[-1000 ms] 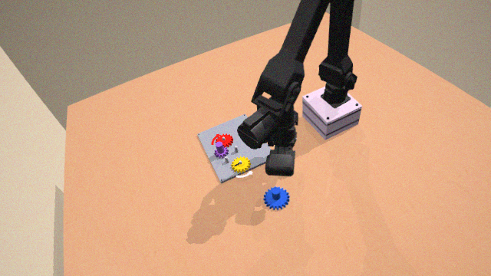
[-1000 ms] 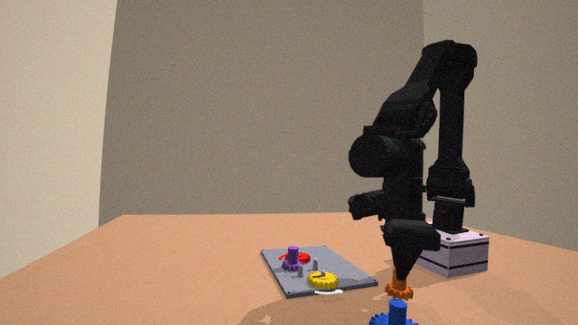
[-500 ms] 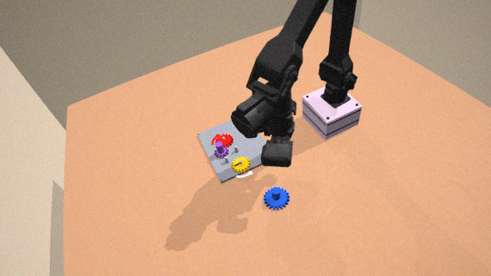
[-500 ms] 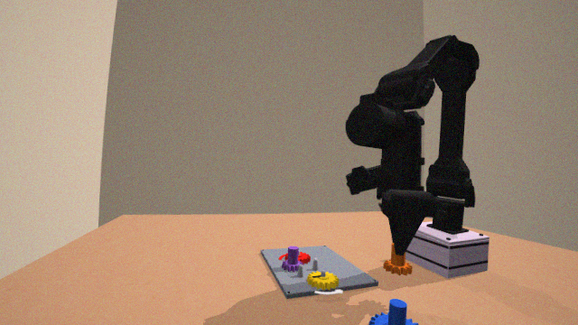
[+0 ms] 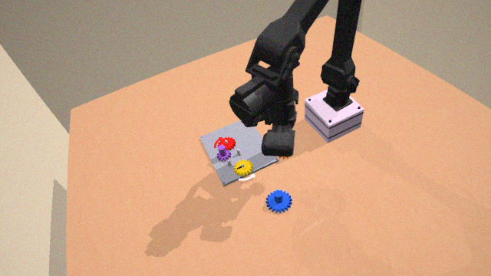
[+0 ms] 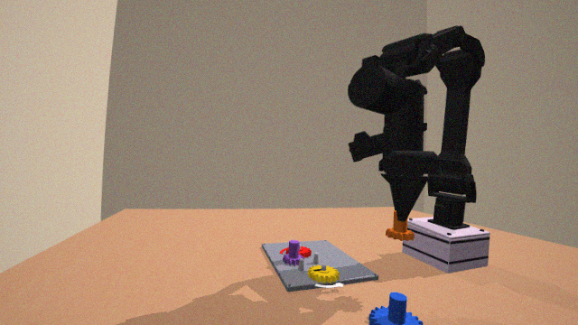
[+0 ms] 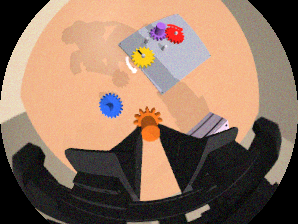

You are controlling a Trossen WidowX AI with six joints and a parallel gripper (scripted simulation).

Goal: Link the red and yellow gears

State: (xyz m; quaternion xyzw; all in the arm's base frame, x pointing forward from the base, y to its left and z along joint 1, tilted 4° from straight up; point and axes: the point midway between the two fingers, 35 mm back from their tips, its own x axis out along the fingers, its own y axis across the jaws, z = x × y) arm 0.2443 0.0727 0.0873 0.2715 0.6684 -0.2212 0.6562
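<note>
Right now the purple gear is 11 cm ahead of my gripper tip, 15 cm to the right of it and 10 cm below it. The rest, counted from my gripper tip: orange gear 1 cm below; then blue gear 6 cm ahead, 6 cm to the left, 10 cm below; then white arrow 9 cm ahead, 5 cm to the right, 11 cm below.
</note>
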